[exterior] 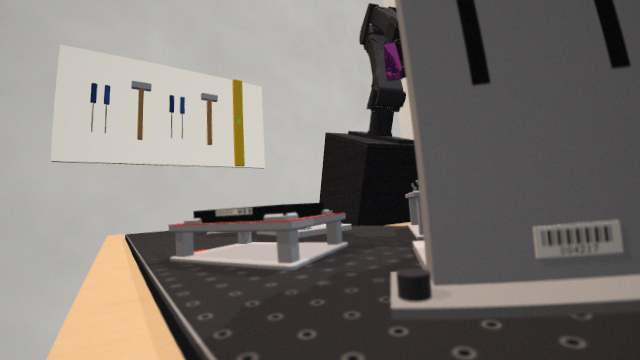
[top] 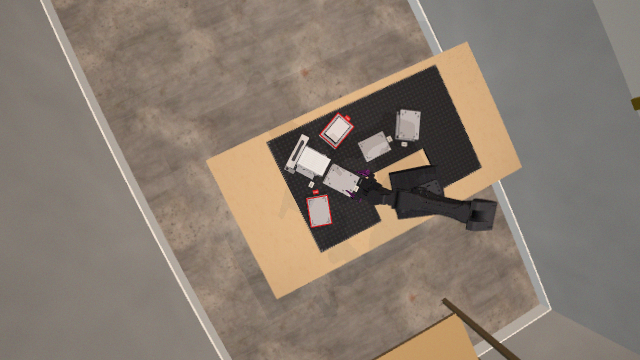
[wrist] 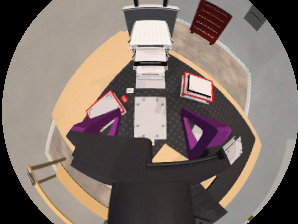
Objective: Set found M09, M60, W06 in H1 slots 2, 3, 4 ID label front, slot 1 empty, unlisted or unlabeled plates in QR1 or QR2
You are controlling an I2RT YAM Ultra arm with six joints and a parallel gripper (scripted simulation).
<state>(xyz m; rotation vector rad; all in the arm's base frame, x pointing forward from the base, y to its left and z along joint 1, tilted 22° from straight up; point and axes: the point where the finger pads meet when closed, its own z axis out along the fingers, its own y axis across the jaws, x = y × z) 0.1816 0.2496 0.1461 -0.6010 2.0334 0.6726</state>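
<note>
My hand is 150 mm short of the white well plate and 130 mm to the right of it. The rest, counted from my hand: plate hotel H1 (210 mm ahead, 180 mm to the left, 110 mm below); red-rimmed nest (100 mm behind, 190 mm to the left, 220 mm below); black-sided plate (270 mm ahead, 80 mm to the right, 210 mm below).
</note>
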